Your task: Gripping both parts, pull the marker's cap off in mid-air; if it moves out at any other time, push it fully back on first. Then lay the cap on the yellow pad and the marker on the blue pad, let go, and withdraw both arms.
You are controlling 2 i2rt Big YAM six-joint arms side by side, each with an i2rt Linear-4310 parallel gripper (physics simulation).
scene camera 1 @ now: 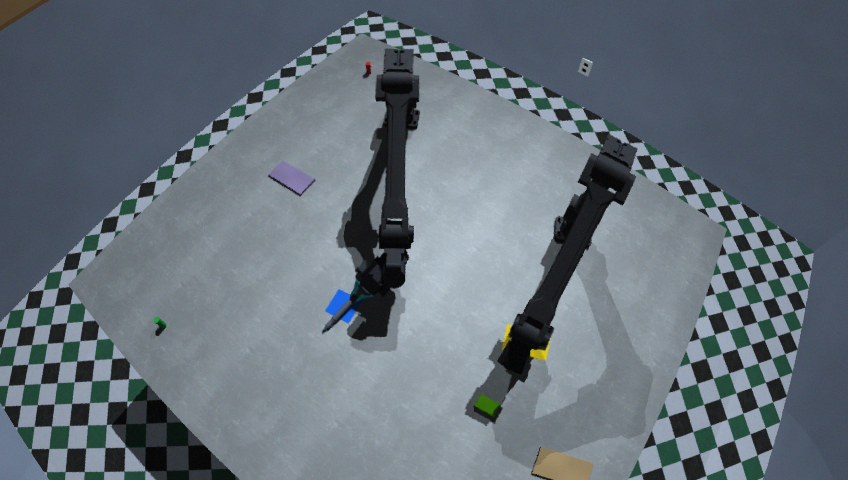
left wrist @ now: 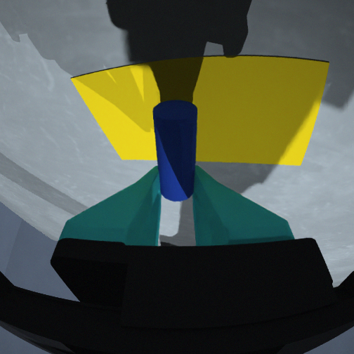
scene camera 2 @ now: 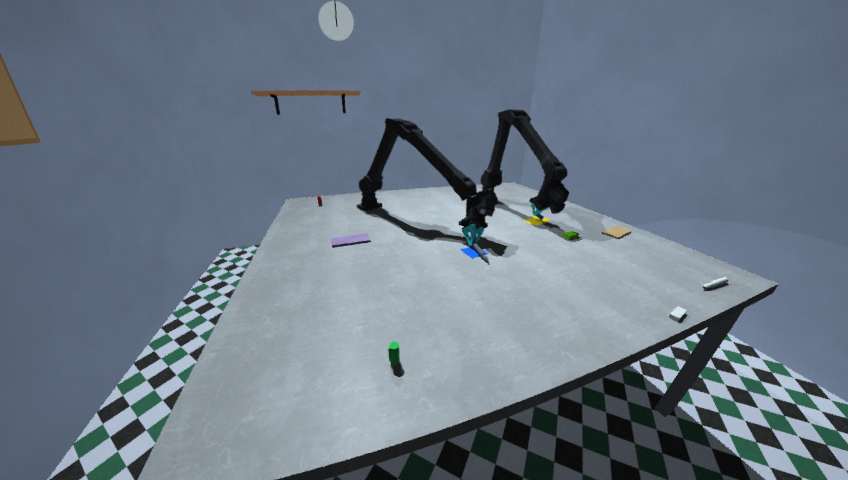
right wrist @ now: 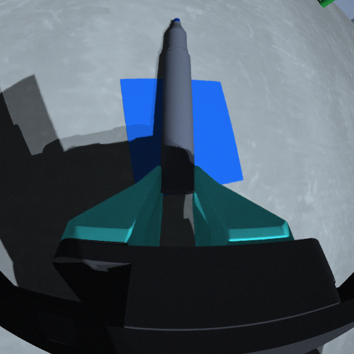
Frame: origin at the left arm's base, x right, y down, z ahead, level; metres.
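Seen in the pictures: left gripper, fingertip midpoint: [scene camera 2: 535, 214]; right gripper, fingertip midpoint: [scene camera 1: 352, 299] [scene camera 2: 473, 246]; right arm's base, origin of the base link: [scene camera 2: 369, 207].
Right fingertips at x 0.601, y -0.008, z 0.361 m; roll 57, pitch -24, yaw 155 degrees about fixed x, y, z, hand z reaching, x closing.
Observation:
Pixels of each thing's top centre, then the offset from my right fingertips to it.
- yellow pad, middle of its top: [scene camera 1: 526, 342] [scene camera 2: 537, 220] dx -0.490, dy +0.008, dz +0.023 m
- uncapped grey marker, middle of its top: [scene camera 1: 338, 311] [scene camera 2: 480, 248] dx +0.024, dy -0.018, dz +0.053 m
- blue pad, middle of its top: [scene camera 1: 343, 305] [scene camera 2: 474, 251] dx +0.021, dy +0.008, dz +0.023 m
- green block, middle of its top: [scene camera 1: 488, 405] [scene camera 2: 571, 233] dx -0.410, dy -0.007, dz +0.218 m
- tan board, middle of its top: [scene camera 1: 563, 468] [scene camera 2: 617, 231] dx -0.634, dy +0.000, dz +0.352 m
- purple slab, middle of its top: [scene camera 1: 291, 176] [scene camera 2: 350, 239] dx +0.321, dy +0.000, dz -0.367 m
- green cylinder, middle of its top: [scene camera 2: 393, 345] [scene camera 1: 156, 319] dx +0.535, dy -0.040, dz +0.224 m
- red object, middle of its top: [scene camera 1: 368, 63] [scene camera 2: 319, 196] dx +0.218, dy -0.040, dz -0.942 m
The blue cap [left wrist: 175, 145] is apart from the marker. My left gripper [left wrist: 176, 174] [scene camera 2: 537, 212] is shut on it, low over the yellow pad [left wrist: 250, 110] [scene camera 1: 540, 352] [scene camera 2: 531, 221]. In scene camera 1 the left fingers and cap are hidden under the arm. The uncapped grey marker [right wrist: 177, 100] [scene camera 1: 338, 316] [scene camera 2: 482, 255] has its blue tip pointing away from my right gripper [right wrist: 177, 174] [scene camera 2: 473, 240], which is shut on its rear end. The marker is over the blue pad [right wrist: 210, 125] [scene camera 1: 336, 300] [scene camera 2: 468, 252], its tip beyond the far edge. Any gap to the pad is hard to judge.
A green block [scene camera 1: 487, 406] [scene camera 2: 570, 235] and a tan board [scene camera 1: 562, 465] [scene camera 2: 616, 232] lie near the left arm. A purple slab [scene camera 1: 291, 177] [scene camera 2: 350, 240], a green cylinder [scene camera 1: 159, 323] [scene camera 2: 393, 353] and a red object [scene camera 1: 368, 67] [scene camera 2: 319, 201] are farther off.

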